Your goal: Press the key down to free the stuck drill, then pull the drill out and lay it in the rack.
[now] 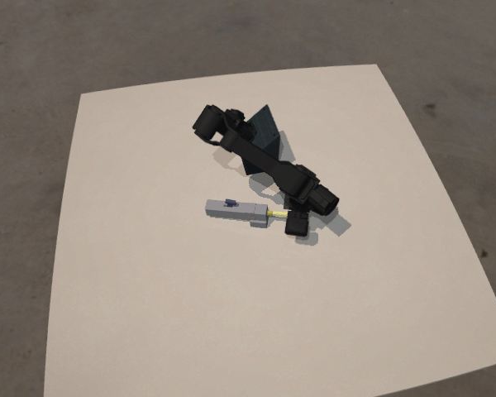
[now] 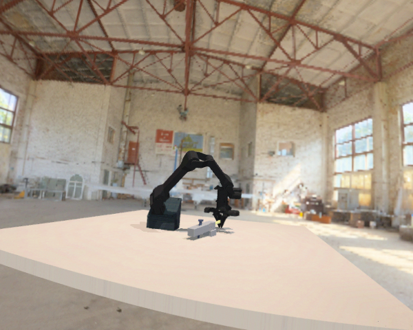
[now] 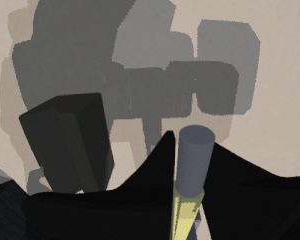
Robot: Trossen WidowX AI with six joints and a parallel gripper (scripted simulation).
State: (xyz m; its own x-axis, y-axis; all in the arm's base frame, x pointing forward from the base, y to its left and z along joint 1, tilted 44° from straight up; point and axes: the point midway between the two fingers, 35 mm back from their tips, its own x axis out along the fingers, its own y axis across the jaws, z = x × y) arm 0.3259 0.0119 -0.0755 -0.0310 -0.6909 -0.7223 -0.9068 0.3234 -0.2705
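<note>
My gripper tip is now 40 mm to the left of the drill, 30 mm below it and 20 mm past it. Also, from my gripper tip: dark grey rack (70 mm behind, 20 mm to the left); then grey housing block (160 mm to the right, 70 mm behind, 10 mm above); then blue key (180 mm to the right, 80 mm behind, 30 mm above).
</note>
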